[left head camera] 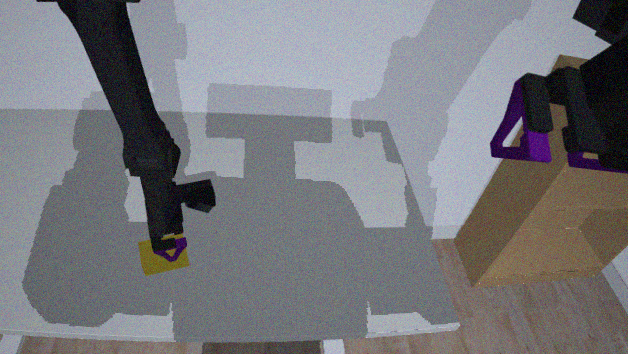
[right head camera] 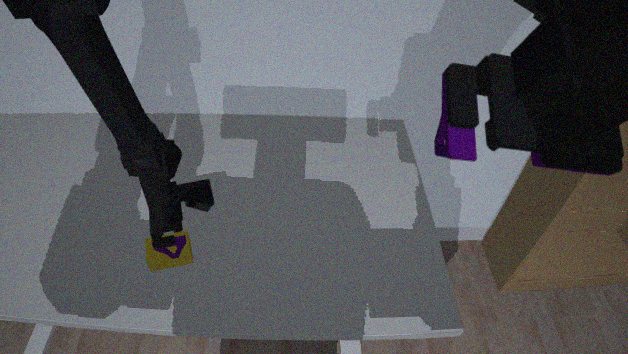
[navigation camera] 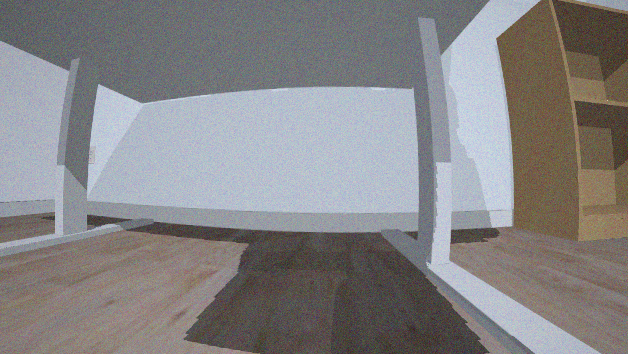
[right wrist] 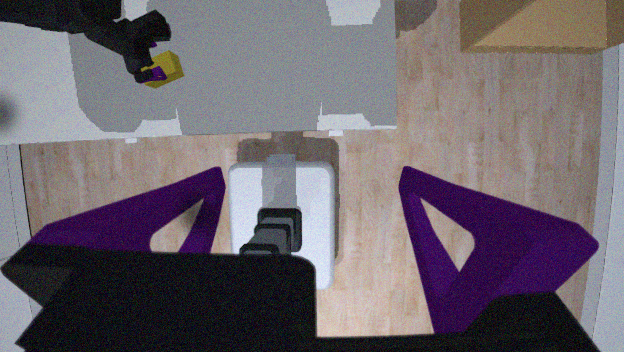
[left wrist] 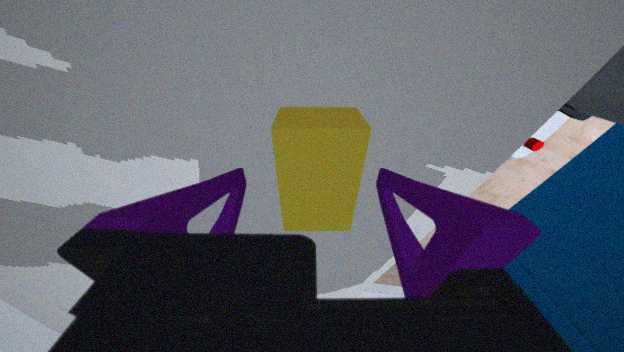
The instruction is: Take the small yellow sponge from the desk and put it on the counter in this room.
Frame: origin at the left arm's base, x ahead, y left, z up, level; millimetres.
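Where they show: left gripper, fingertip midpoint: (left head camera: pixel 169 243) (right head camera: pixel 173 240) (right wrist: pixel 160 62) (left wrist: pixel 311 175); right gripper, fingertip midpoint: (left head camera: pixel 532 155) (right head camera: pixel 486 153) (right wrist: pixel 312 176).
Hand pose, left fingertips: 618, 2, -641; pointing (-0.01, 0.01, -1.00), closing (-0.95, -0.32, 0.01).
After its pixels a point has its place, as x, y, z.
The small yellow sponge (left head camera: pixel 149 263) @[568, 38, -647] (right head camera: pixel 156 261) @[569, 34, -655] (left wrist: pixel 322 175) @[609, 2, -645] (right wrist: pixel 173 62) @[619, -32, -650] lies on the white desk (left head camera: pixel 300 280) @[560, -289, -690] (right head camera: pixel 300 280) @[559, -289, -690] (left wrist: pixel 150 105) @[753, 10, -690] (right wrist: pixel 275 90) @[540, -309, -690]. My left gripper (left head camera: pixel 170 250) @[618, 2, -641] (right head camera: pixel 173 247) @[618, 2, -641] (left wrist: pixel 311 175) @[618, 2, -641] (right wrist: pixel 160 62) @[618, 2, -641] is open. In the left wrist view the sponge shows in the gap between its fingertips and reaches beyond them, with space at both sides. In the head views the gripper covers part of the sponge. My right gripper (left head camera: pixel 560 155) @[352, -442, -128] (right head camera: pixel 502 157) @[352, -442, -128] (right wrist: pixel 312 176) @[352, -442, -128] is open and empty, up high away from the sponge. The counter does not show clearly in any view.
A wooden bookcase (left head camera: pixel 505 205) @[1047, -1198, -962] (right head camera: pixel 532 220) @[1004, -1198, -993] (right wrist: pixel 555 37) @[979, -1672, -1310] (navigation camera: pixel 535 140) @[1076, -1197, -982] stands right of the desk. White desk legs (navigation camera: pixel 426 140) @[798, -472, -1072] (navigation camera: pixel 75 140) @[782, 722, -1035] stand in the navigation view. My white base (right wrist: pixel 320 210) @[95, -420, -1150] is at the desk's front edge. A wall (navigation camera: pixel 280 150) @[1212, 15, -1024] is behind.
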